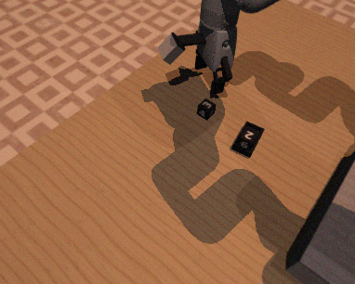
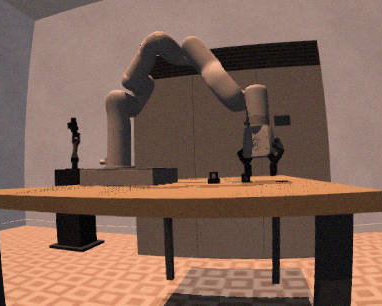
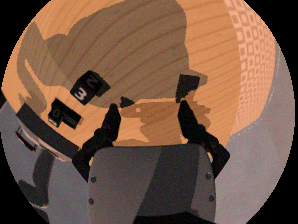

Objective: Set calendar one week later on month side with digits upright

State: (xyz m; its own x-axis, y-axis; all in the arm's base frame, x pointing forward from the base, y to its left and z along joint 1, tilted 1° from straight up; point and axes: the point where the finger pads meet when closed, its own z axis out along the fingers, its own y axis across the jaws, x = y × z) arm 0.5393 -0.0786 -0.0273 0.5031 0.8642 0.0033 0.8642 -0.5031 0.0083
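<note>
Right now the black cube is 50 mm behind my hand, 80 mm to the left of it and 10 mm below it. Also, from my hand: black digit cube: 170 mm behind, 100 mm to the left.
</note>
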